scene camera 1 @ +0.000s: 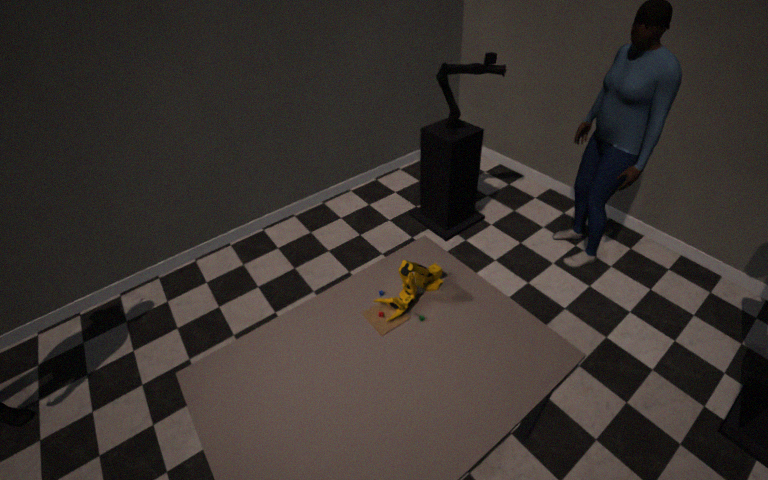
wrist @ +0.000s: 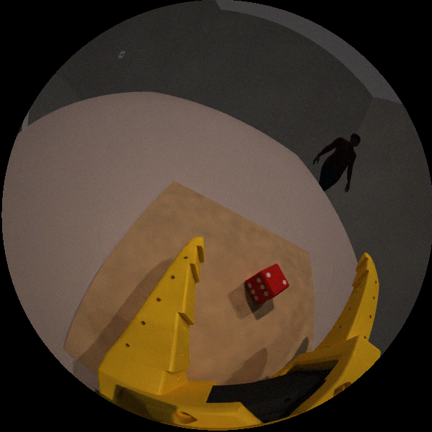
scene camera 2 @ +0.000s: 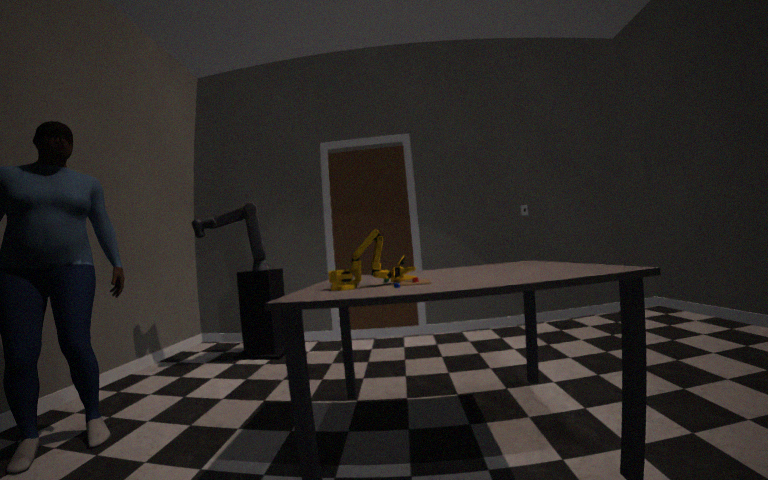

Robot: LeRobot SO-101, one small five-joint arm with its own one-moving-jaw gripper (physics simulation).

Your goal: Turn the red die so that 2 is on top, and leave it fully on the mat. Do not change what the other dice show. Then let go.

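Places are measured from the arm's base along level axes (x ahead, y left, z up), in millimetres.
Pixels of known places: hand, tool point: [scene camera 1: 386, 320] [scene camera 2: 415, 277]; arm's base, link origin: [scene camera 1: 425, 284] [scene camera 2: 349, 288].
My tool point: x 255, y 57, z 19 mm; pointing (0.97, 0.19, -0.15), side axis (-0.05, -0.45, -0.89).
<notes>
Ahead of a thing's pixels: the offset from my tool point to its top centre. Level surfaces: height alone.
The red die @[dx -3, dy -42, dz +1 mm] [scene camera 1: 381, 314] [scene camera 2: 415, 279] [wrist: 267, 284] is over the tan mat @[dx -17, dy -30, dz -15 mm] [scene camera 1: 385, 328] [scene camera 2: 426, 282] [wrist: 175, 210], inside its outline in the wrist view. There, a brighter face with two pips looks up and to the right, and a darker face with six pips looks lower left. I cannot tell whether the die lies flat or is tilted. A shadow lies beside it. My gripper [scene camera 1: 383, 309] [scene camera 2: 410, 268] [wrist: 284, 247] is wide open, with both jaws apart and touching nothing. The die shows between them, nearer the right jaw.
A blue die @[dx -73, dy -136, dz -3 mm] [scene camera 1: 381, 293] [scene camera 2: 397, 285] and a green die @[dx -119, dy +75, dz -3 mm] [scene camera 1: 421, 318] [scene camera 2: 386, 280] are on the table @[dz -19 mm] [scene camera 1: 339, 396] [scene camera 2: 509, 274] off the mat, on opposite sides of the arm. Their pips are too small to read. A person [scene camera 1: 640, 113] [scene camera 2: 50, 226] stands away from the table.
</notes>
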